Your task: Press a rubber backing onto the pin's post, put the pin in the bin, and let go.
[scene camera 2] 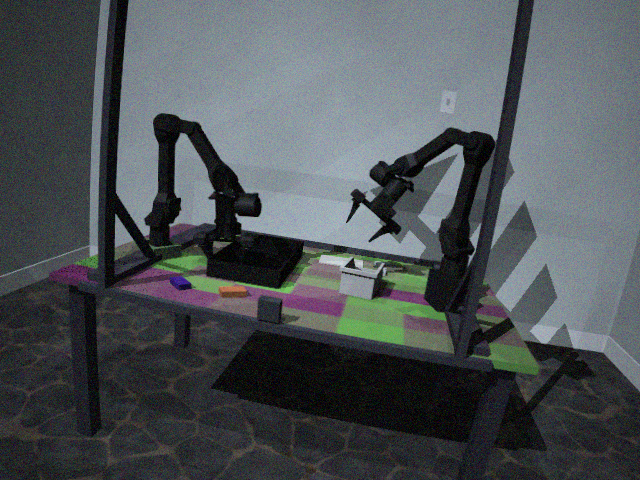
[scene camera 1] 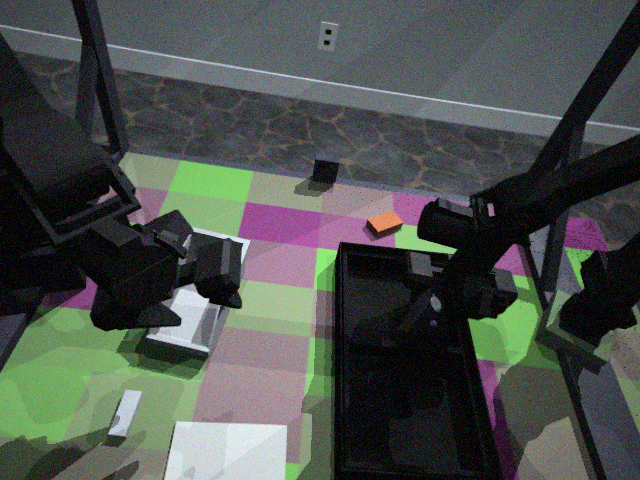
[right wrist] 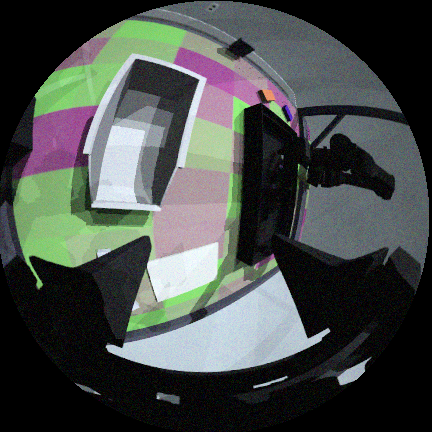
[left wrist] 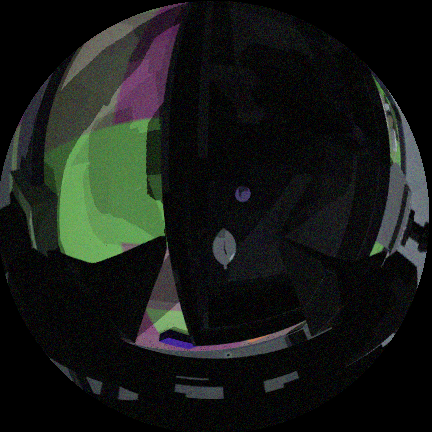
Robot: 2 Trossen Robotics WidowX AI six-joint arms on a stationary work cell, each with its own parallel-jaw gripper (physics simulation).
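Places are measured from the left arm's base along level axes (x ahead, y right, z down), in centimetres.
Pixels of known places: left gripper, between the fingertips: (scene camera 1: 436, 305) (right wrist: 282, 155) (left wrist: 224, 243); right gripper, between the fingertips: (scene camera 2: 357, 232) (scene camera 1: 210, 314) (right wrist: 211, 241); left arm's base, origin of its link: (scene camera 2: 159, 243) (scene camera 1: 581, 323); right arm's base, origin of its link: (scene camera 2: 452, 275) (scene camera 1: 34, 230).
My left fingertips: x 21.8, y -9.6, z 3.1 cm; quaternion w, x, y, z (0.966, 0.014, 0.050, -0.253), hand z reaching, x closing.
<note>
Ahead of a thing's pixels: the offset from my left fingertips to its top centre. "spot": to the spot under its first point.
The pin, a pale grey oval disc {dx +0.3, dy +0.6, dz -0.7 cm} (scene camera 1: 435, 302) (left wrist: 224, 247) with a thin stub, is in the dark tray {dx +1.4, dy -12.5, dz -4.3 cm} (scene camera 1: 337, 361) (scene camera 2: 242, 273) (right wrist: 250, 200). The rubber backing, a small purple round {dx -0.9, dy -3.7, dz -0.4 cm} (scene camera 1: 433, 323) (left wrist: 243, 194), lies apart from it in the tray. My left gripper (left wrist: 224, 243) (scene camera 2: 227, 249) is open and empty, pointing down over the tray, with the pin showing between its fingertips in the left wrist view. My right gripper (scene camera 1: 209, 314) (scene camera 2: 358, 231) (right wrist: 211, 241) is open and empty, high above the table near the white bin {spot: dx +29.2, dy -32.2, dz -2.5 cm} (scene camera 1: 178, 345) (scene camera 2: 356, 286) (right wrist: 125, 206).
An orange block {dx +16.3, dy +12.1, dz -0.8 cm} (scene camera 1: 385, 222) (scene camera 2: 233, 291) (right wrist: 268, 95), a blue block {dx +4.2, dy +19.6, dz -0.7 cm} (scene camera 2: 179, 282) (left wrist: 176, 341) (right wrist: 287, 113) and a black box {dx +33.2, dy +16.3, dz -5.0 cm} (scene camera 1: 325, 170) (scene camera 2: 269, 310) (right wrist: 241, 48) stand towards one table edge. A white panel {dx +13.9, dy -40.0, dz +0.2 cm} (scene camera 1: 227, 449) (right wrist: 187, 272) and a small white bar {dx +28.9, dy -42.5, dz -0.4 cm} (scene camera 1: 125, 413) lie nearby.
</note>
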